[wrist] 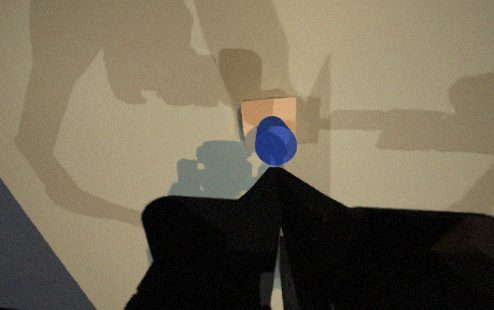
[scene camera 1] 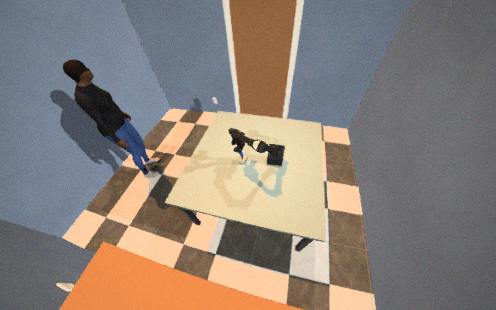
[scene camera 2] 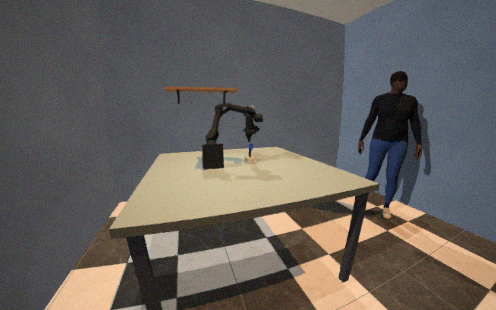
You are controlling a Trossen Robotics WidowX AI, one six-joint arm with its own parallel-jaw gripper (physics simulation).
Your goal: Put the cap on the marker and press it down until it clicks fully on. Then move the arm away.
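Observation:
The blue cap sits upright on top of the dark marker, which stands in a small light wooden block on the table. In the wrist view the cap's round top hides most of the marker, and whether the cap is fully seated cannot be told. My gripper is shut and empty, pointing down. Its fingertips are together right at or just above the cap's top; whether they touch it cannot be told.
The arm's black base stands on the pale table, beside the block. A person stands on the floor past the table. An orange shelf is on the wall.

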